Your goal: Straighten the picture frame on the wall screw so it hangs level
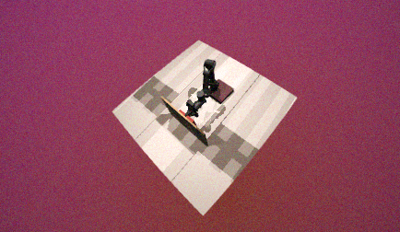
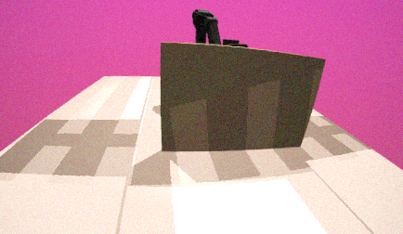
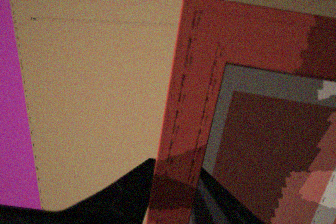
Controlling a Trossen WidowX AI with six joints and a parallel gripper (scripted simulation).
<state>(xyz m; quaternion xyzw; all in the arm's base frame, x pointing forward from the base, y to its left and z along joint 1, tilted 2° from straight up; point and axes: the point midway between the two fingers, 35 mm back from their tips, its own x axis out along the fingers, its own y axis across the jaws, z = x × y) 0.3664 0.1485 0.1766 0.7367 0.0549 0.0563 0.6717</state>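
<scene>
Now: the picture frame 5 cm below my gripper tip and 1 cm to the left of it. The rest, counted from my gripper tip: wall panel: 6 cm below, 2 cm ahead.
</scene>
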